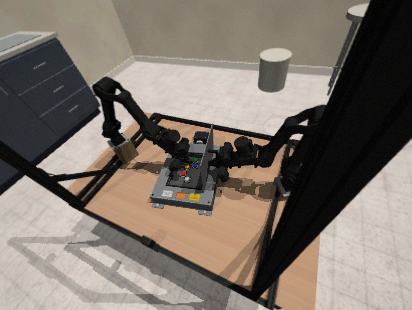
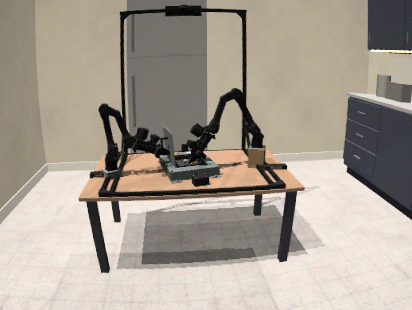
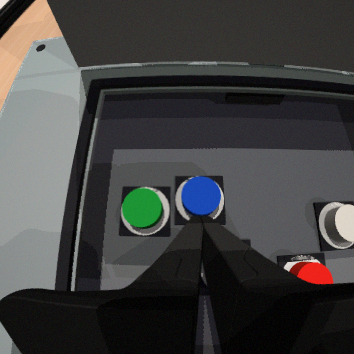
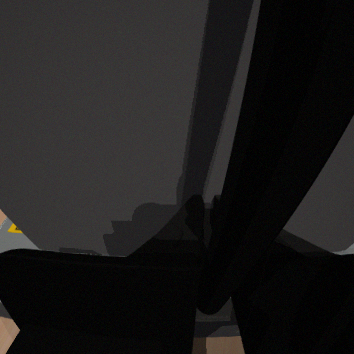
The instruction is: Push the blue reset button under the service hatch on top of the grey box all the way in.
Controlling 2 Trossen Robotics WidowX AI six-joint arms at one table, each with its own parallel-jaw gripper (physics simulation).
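The grey box (image 1: 162, 182) (image 2: 186, 174) (image 3: 35, 140) sits mid-table with its service hatch (image 1: 206, 163) (image 2: 169, 146) (image 4: 88, 105) raised upright. Inside, the blue button (image 1: 195, 165) (image 3: 201, 195) stands beside a green button (image 1: 195, 160) (image 3: 142, 208). A red button (image 1: 182, 173) (image 3: 312, 273), a white button (image 1: 187, 179) (image 3: 345, 222) and a yellow button (image 1: 187, 166) are nearby. My left gripper (image 1: 190, 162) (image 2: 194, 160) (image 3: 199, 223) is shut and empty, its tips touching the blue button's near edge. My right gripper (image 1: 214, 157) (image 2: 162, 151) (image 4: 206, 203) is shut on the hatch handle (image 4: 281, 123), behind the hatch.
A small black unit (image 1: 200, 136) (image 2: 200, 179) sits against the box's far side. A tan block (image 1: 126, 151) (image 2: 256, 157) stands by the left arm's base. Black frame rails (image 1: 97, 184) run around the table's edge. A grey cylinder (image 1: 274, 69) stands on the floor.
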